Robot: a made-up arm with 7 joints.
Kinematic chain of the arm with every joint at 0, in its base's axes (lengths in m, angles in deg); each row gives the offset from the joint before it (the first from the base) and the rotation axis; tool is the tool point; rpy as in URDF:
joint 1: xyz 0 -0.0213 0.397 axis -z
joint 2: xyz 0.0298 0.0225 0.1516 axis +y
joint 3: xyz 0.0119 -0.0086 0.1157 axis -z
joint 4: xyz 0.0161 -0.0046 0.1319 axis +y
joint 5: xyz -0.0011 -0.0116 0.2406 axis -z
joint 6: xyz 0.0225 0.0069 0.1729 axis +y
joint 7: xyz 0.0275 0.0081 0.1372 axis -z
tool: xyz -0.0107 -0.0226 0.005 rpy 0 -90 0
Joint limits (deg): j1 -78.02..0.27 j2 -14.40..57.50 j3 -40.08..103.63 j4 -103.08..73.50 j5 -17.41..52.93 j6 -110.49..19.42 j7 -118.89..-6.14
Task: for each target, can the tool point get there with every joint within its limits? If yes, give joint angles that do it. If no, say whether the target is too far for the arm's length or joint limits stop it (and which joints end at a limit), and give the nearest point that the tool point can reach.
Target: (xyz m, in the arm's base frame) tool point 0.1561 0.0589 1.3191
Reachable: yes | joints -25.12 25.33 9.41 -28.21 17.80 0.81 -26.86
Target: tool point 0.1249 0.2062 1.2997
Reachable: yes | joints -59.07 29.89 6.36 -19.98 3.85 -26.37 -38.74
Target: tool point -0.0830 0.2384 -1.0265
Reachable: no: too far | nearest point 0.0595 0.5535 0.2216 | short by 1.295 m
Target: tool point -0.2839 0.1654 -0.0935
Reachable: no: joint limits stop it (at a limit: joint 1, joint 2, joint 3, joint 4, joint 7) | nearest point -0.3341 0.2431 0.4281 | short by 0.530 m
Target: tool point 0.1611 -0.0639 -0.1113
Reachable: no: joint limits stop it (at a limit: joint 1, joint 2, joint 4, joint 6, joint 7) | nearest point 0.5743 -0.0605 0.2219 | short by 0.531 m
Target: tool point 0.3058 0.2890 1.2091
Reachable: yes | joints -40.89 29.56 0.02 7.80 27.85 -61.93 -74.43
